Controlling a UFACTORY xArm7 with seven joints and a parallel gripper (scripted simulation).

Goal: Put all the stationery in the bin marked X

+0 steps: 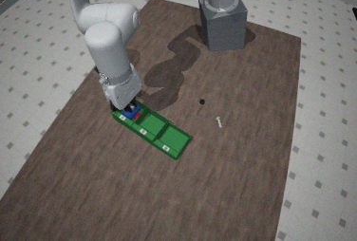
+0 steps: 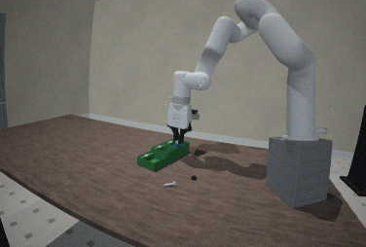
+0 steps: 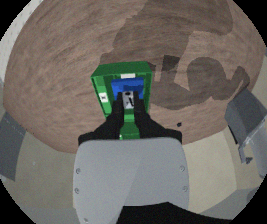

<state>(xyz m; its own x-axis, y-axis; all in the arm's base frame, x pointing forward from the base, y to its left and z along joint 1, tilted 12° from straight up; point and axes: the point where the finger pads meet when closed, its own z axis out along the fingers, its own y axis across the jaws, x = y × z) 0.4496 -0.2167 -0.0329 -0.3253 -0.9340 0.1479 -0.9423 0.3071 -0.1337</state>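
Right now the blue block is 4 cm below my hand. The rest, counted from my hand: white-grey piece: 1 cm below; then red block: 1 cm to the right, 6 cm below; then green three-compartment bin: 4 cm ahead, 8 cm to the left, 5 cm below.
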